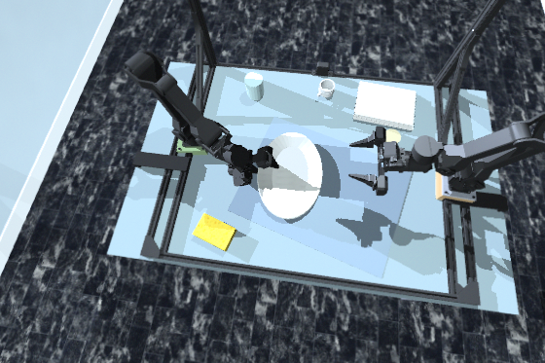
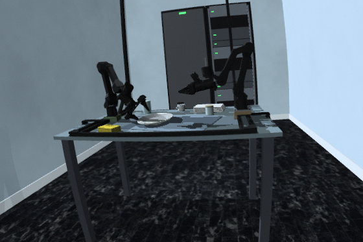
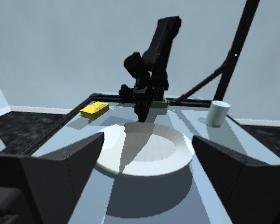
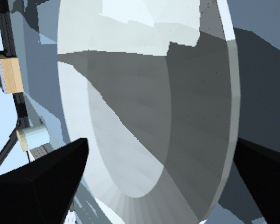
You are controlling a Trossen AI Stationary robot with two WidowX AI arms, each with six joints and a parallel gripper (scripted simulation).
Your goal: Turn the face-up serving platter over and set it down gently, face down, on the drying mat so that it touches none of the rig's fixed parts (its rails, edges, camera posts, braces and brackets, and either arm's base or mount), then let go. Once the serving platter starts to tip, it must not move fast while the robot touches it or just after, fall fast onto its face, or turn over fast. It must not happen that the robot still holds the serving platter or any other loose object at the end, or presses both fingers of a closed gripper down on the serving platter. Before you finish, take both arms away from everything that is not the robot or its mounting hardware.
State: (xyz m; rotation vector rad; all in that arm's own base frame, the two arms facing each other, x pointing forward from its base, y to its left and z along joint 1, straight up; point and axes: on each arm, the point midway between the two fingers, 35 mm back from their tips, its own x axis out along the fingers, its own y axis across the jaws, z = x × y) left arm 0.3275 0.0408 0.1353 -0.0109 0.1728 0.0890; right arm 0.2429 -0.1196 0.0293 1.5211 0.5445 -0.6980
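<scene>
My right hand is 10 mm past the white oval serving platter, 90 mm to the right of it and 50 mm above it. Also, from my right hand: white folded stack 330 mm behind, 380 mm to the left, 40 mm below; then blue drying mat 20 mm ahead, 210 mm to the left, 70 mm below; then white mug 350 mm behind, 160 mm to the left, 40 mm below.
The white oval serving platter is 20 mm ahead of my left hand, 200 mm to the right of it and 180 mm below it. Also, from my left hand: white folded stack (310 mm behind, 90 mm to the left, 170 mm below); blue drying mat (40 mm ahead, 90 mm to the right, 190 mm below); white mug (330 mm behind, 130 mm to the right, 160 mm below).
</scene>
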